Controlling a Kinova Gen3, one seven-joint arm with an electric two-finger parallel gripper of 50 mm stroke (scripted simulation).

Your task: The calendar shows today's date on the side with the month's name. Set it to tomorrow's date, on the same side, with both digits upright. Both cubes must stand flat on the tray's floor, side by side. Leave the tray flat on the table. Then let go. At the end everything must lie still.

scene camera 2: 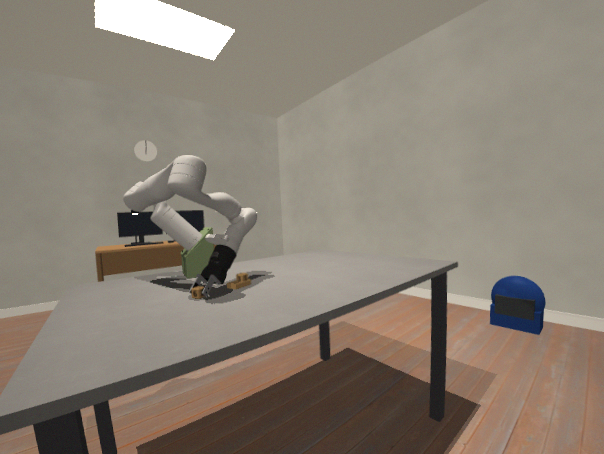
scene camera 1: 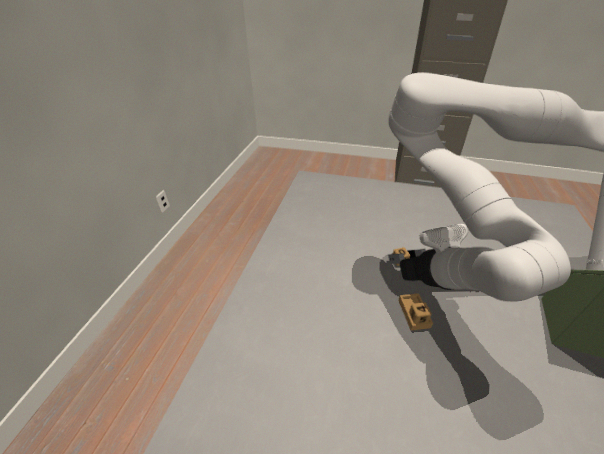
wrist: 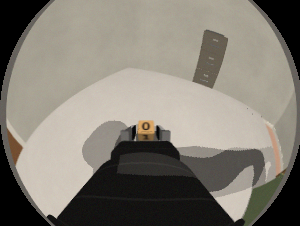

Observation:
I see my gripper (scene camera 2: 197,294).
My gripper also shows in scene camera 1 (scene camera 1: 399,256) and in the wrist view (wrist: 146,130).

